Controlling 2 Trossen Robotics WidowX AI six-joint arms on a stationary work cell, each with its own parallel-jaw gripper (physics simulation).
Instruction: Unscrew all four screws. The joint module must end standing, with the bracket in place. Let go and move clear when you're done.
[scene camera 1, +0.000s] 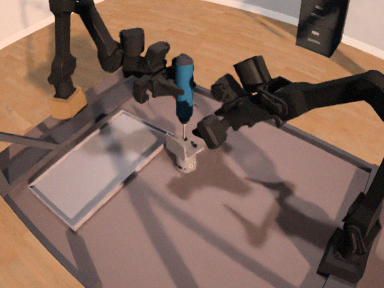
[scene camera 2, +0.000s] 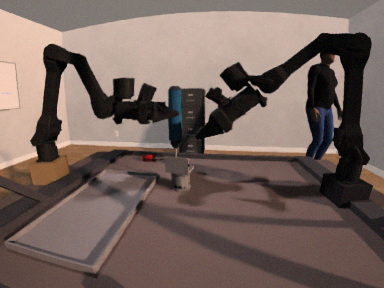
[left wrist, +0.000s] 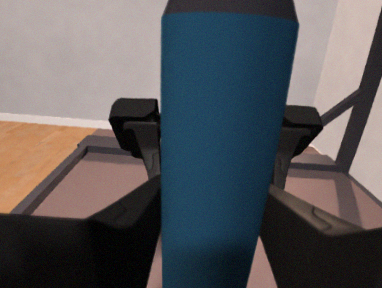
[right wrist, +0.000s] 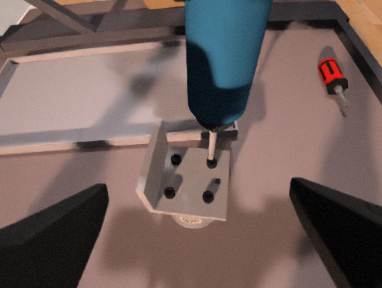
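Where they show: left gripper, fingertip midpoint: (scene camera 1: 189, 89) (scene camera 2: 180, 113) (left wrist: 208, 186); right gripper, fingertip midpoint: (scene camera 2: 198, 135) (right wrist: 199, 189); left arm's base, origin of the base link: (scene camera 1: 65, 93) (scene camera 2: 48, 159); right arm's base, origin of the base link: (scene camera 1: 349, 251) (scene camera 2: 347, 179).
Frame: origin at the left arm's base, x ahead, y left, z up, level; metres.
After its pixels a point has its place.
The joint module (scene camera 1: 186, 164) {x 0.491, y -0.139, z -0.052 m} (scene camera 2: 180, 181) {x 0.475, y -0.141, z -0.047 m} (right wrist: 193, 221) {x 0.507, y -0.123, z -0.060 m} stands upright on the table with the L-shaped bracket (scene camera 1: 176, 145) {x 0.469, y -0.146, z 0.017 m} (scene camera 2: 176, 165) {x 0.464, y -0.144, z 0.006 m} (right wrist: 192, 175) {x 0.477, y -0.110, z -0.014 m} on top. Four black screw heads show on the bracket in the right wrist view, three of them being a near one (right wrist: 208, 196) {x 0.504, y -0.105, z -0.011 m}, a left one (right wrist: 170, 192) {x 0.487, y -0.135, z -0.011 m} and a far left one (right wrist: 176, 159) {x 0.456, y -0.119, z -0.011 m}. My left gripper (scene camera 1: 180, 92) {x 0.486, y -0.086, z 0.151 m} (scene camera 2: 175, 113) {x 0.486, y -0.086, z 0.151 m} is shut on the upright blue electric screwdriver (scene camera 1: 184, 82) {x 0.477, y -0.099, z 0.176 m} (scene camera 2: 175, 115) (left wrist: 220, 140) {x 0.452, y -0.070, z 0.189 m} (right wrist: 222, 60) {x 0.488, y -0.092, z 0.120 m}; its bit meets the far right screw (right wrist: 212, 163) {x 0.474, y -0.088, z -0.011 m}. My right gripper (right wrist: 199, 189) {x 0.533, y -0.122, z 0.087 m} is open and empty, beside and above the bracket.
A shallow grey tray (scene camera 1: 75, 228) {x 0.292, y -0.418, z -0.072 m} (scene camera 2: 95, 270) {x 0.291, y -0.422, z -0.073 m} (right wrist: 60, 146) {x 0.340, y -0.262, z -0.071 m} lies left of the module. A red screwdriver (scene camera 2: 148, 157) {x 0.371, y 0.153, z -0.059 m} (right wrist: 331, 72) {x 0.376, y 0.155, z -0.053 m} lies near the table's far edge. A raised dark border (scene camera 1: 325, 152) {x 0.879, y 0.057, z -0.079 m} edges the table.
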